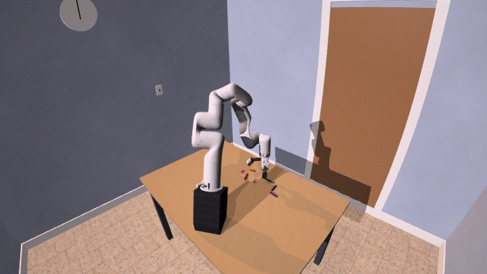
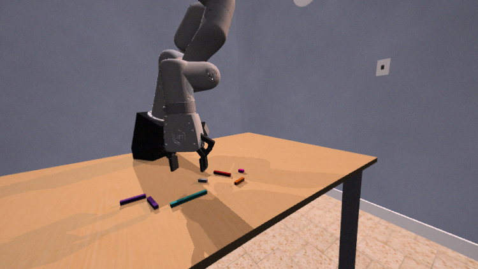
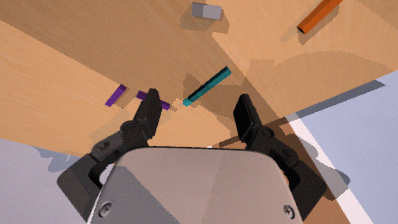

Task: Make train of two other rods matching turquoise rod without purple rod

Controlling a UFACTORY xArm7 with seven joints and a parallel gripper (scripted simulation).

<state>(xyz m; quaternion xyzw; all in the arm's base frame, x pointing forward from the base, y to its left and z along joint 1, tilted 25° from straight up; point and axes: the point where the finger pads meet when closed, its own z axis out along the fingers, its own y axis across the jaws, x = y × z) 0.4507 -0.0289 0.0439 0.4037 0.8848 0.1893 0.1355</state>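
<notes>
My hand is 80 mm above the grey rod, 50 mm to the right of it and 40 mm past it. From my hand the other things lie so: orange rod: 140 mm to the left, 80 mm below, 40 mm ahead; then turquoise rod: 80 mm below, 30 mm ahead, 20 mm to the right; then red rod: 130 mm to the left, 80 mm below, 50 mm behind.
</notes>
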